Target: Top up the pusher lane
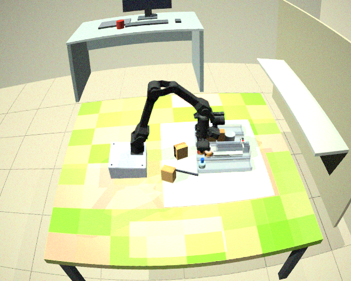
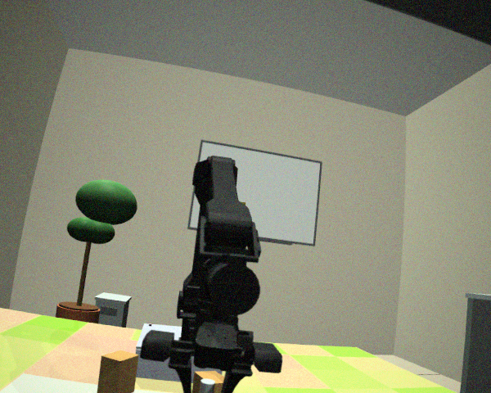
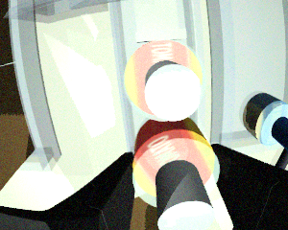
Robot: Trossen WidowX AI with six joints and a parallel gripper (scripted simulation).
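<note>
My gripper tip is now 9 cm past the thin dark rod, 10 cm to the left of it and 5 cm above it. From my gripper tip the other things lie so: grey lane fixture 15 cm ahead, 2 cm to the left, 3 cm below.
</note>
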